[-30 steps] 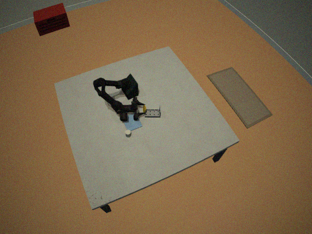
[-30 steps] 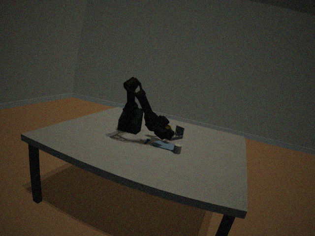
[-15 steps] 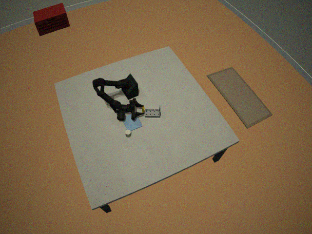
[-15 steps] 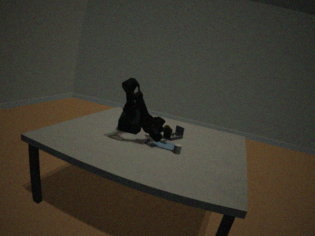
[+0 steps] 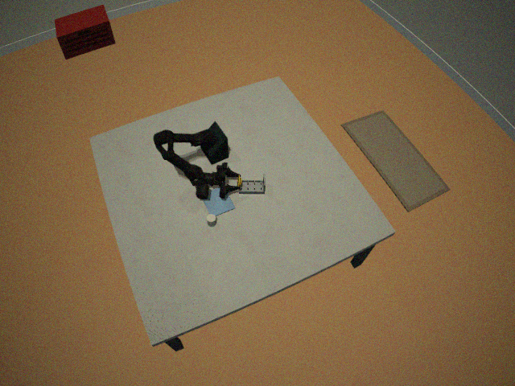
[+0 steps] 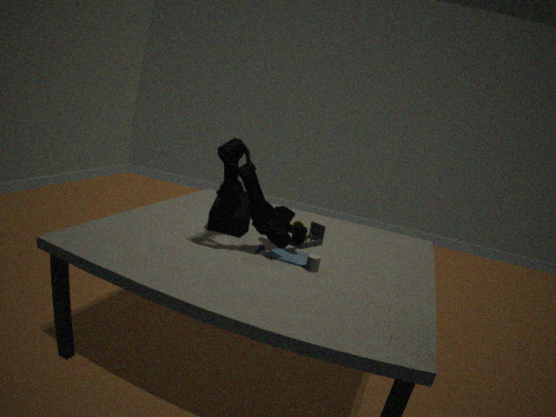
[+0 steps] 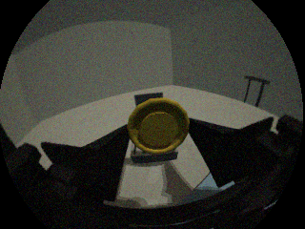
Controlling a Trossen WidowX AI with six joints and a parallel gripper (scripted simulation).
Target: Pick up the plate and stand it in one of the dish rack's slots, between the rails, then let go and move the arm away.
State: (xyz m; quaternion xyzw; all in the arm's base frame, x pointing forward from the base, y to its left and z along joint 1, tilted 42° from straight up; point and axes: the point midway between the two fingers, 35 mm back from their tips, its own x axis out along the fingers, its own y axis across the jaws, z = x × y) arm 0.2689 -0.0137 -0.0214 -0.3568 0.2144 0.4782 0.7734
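Right now my gripper tip is 20 mm short of the grey dish rack, 50 mm to the right of it and 50 mm above it. Round my gripper tip: blue spoon: 100 mm behind, 150 mm to the right, 70 mm below; then yellow plate: 10 mm to the right; then light blue mat: 20 mm ahead, 140 mm to the right, 70 mm below.
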